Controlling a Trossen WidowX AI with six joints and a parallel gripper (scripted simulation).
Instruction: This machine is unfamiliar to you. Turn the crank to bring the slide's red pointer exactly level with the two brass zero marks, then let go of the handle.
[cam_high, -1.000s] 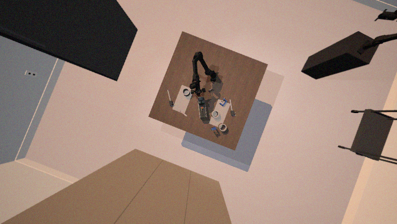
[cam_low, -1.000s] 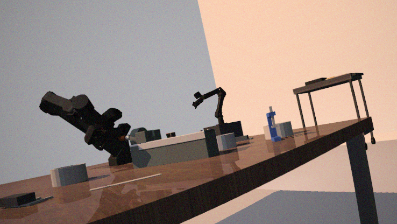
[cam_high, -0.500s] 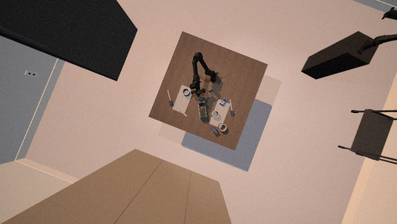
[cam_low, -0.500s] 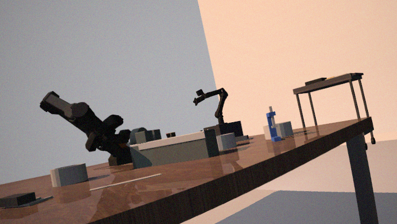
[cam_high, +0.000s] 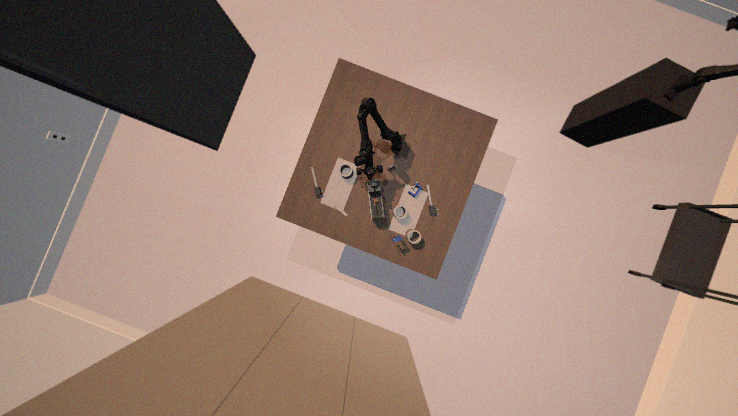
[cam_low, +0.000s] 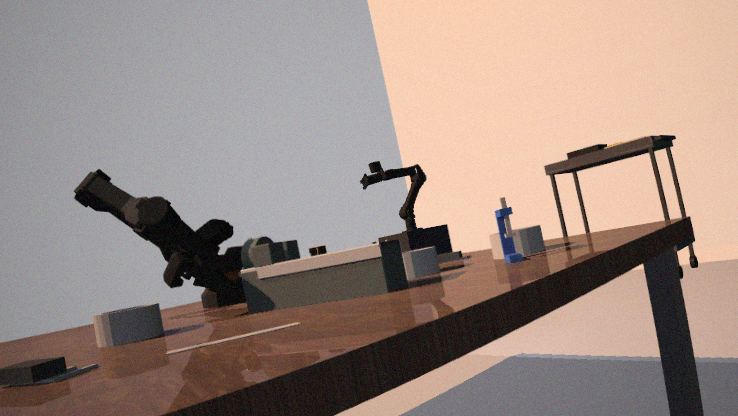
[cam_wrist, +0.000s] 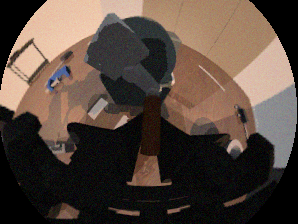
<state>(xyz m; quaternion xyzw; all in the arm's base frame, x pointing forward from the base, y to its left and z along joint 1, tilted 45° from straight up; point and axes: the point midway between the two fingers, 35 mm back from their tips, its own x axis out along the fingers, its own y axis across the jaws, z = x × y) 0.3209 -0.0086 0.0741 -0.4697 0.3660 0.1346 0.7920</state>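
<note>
Now: the red pointer 11 cm ahead of my gripper tip, 11 cm to the left of it and 5 cm above it. Round my gripper tip: crank handle: 1 cm behind, 1 cm to the right, 3 cm above; thin white rod: 30 cm ahead, 10 cm to the right, 4 cm below.
</note>
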